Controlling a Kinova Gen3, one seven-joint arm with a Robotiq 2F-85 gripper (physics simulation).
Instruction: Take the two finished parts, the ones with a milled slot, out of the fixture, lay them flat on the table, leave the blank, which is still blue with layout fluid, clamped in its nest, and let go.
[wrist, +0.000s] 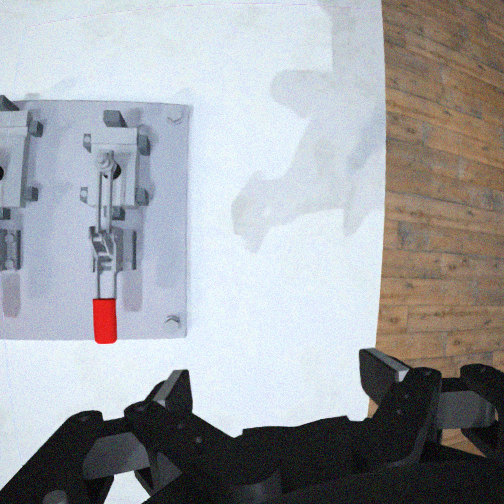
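The grey fixture plate (95, 220) lies on the white table at the left, cut off by the left edge. Its right nest holds a pale grey part (114, 167) under a toggle clamp (105, 235) with a red handle (105, 320) pointing toward me. A second nest (12, 165) with another grey part is only partly in view at the left edge. No blue blank is in view. My gripper (277, 380) is open and empty, its two black fingers at the bottom of the frame, below and right of the fixture.
The table's right edge (382, 200) runs top to bottom, with wooden floor (445, 190) beyond it. The arm's grey shadow (320, 155) falls on the table right of the fixture.
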